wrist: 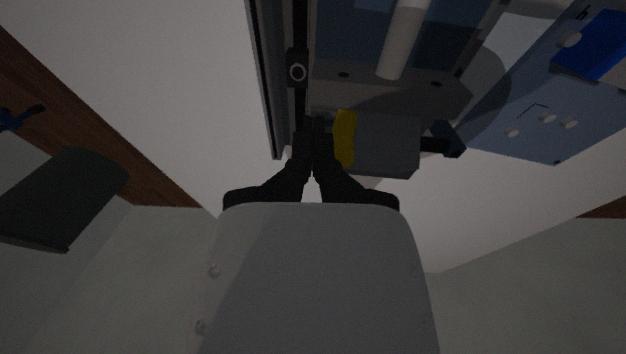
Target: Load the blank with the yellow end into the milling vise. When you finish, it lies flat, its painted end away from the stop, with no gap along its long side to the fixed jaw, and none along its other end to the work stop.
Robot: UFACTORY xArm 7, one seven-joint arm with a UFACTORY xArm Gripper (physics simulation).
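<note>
The blank (385, 140) is a grey block with a yellow end on its left. It lies flat beside the milling vise's grey jaw (390, 95), which has dark holes in its face. The painted end faces my fingers. A black rod (434, 145) with a dark blue holder stands at the blank's other end, on the right; it looks like the work stop. Whether thin gaps are left at the jaw or at the stop, I cannot tell. My gripper (312, 128) is shut and empty, its fingertips close against the yellow end's left side; whether they touch is hidden.
A dark rail with a black ringed block (297, 70) runs up just left of the vise. A pale cylinder (400, 45) stands over the vise. A blue plate (530, 135) with pegs and a bright blue block (595, 45) are at right. A dark curved panel (62, 195) is at left.
</note>
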